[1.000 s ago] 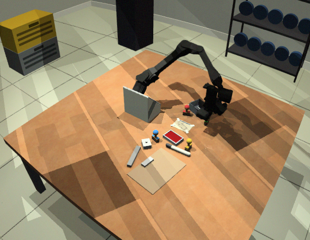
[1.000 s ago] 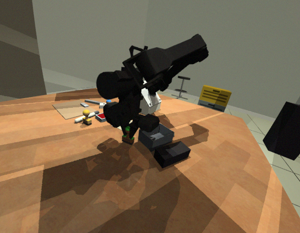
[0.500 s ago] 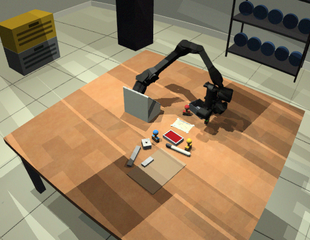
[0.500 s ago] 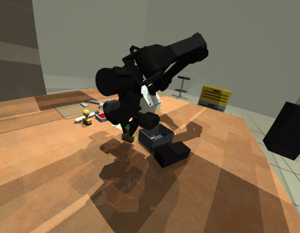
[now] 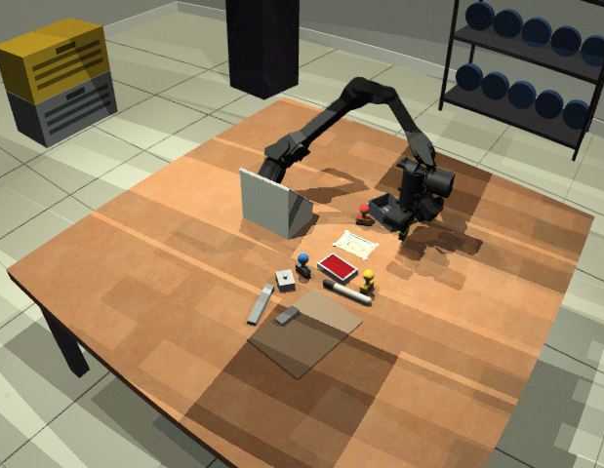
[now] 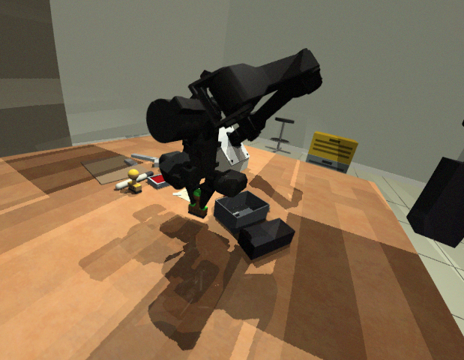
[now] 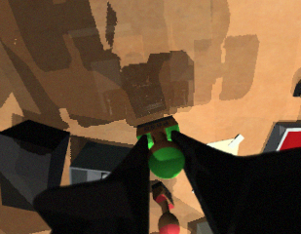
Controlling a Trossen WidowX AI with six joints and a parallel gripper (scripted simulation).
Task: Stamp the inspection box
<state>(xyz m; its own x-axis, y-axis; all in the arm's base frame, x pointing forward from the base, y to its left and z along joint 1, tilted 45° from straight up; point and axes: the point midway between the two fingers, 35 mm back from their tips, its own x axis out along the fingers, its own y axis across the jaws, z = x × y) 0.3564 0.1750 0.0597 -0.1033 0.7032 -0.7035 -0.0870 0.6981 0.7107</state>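
Now: gripper tip 7 cm past the red ink pad, 21 cm to the left of it and 4 cm above it. The rest, counted from my gripper tip: grey box 9 cm behind, 6 cm to the left, 3 cm below; then red-knobbed stamp 13 cm behind, 1 cm to the right, 2 cm below; then green-knobbed stamp right at my gripper tip.
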